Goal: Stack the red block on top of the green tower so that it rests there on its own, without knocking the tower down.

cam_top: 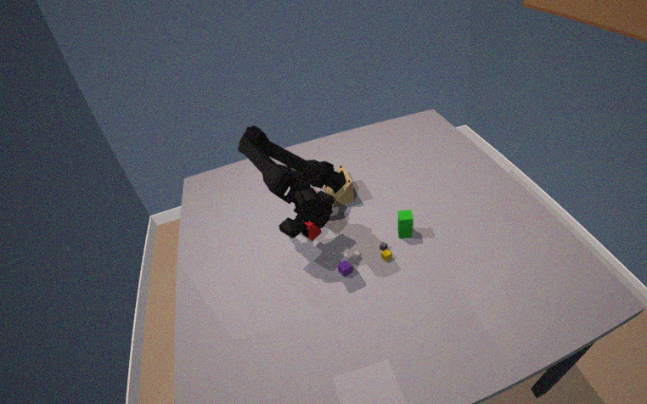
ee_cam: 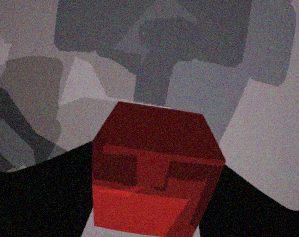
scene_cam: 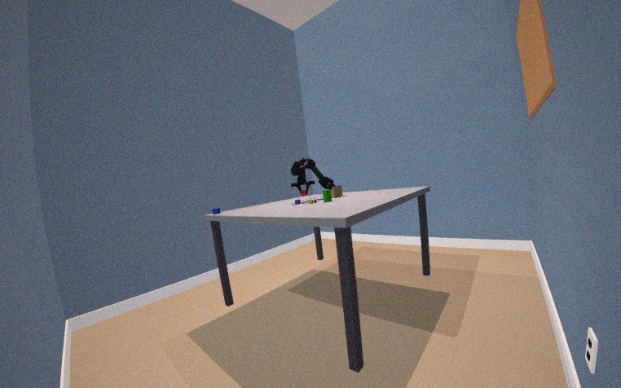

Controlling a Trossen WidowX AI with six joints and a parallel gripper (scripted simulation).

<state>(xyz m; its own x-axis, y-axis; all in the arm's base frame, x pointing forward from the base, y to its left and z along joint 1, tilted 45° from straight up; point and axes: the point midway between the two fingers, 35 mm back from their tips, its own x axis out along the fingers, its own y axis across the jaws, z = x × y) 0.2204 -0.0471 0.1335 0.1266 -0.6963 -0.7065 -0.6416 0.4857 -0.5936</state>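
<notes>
My gripper tip is now 210 mm to the right of the small dark cube, 80 mm short of it and 50 mm above it. Also, from my gripper tip: red block: 10 mm above; then purple cube: 140 mm ahead, 80 mm to the left, 40 mm below; then small white cube: 120 mm to the left, 90 mm ahead, 50 mm below.
</notes>
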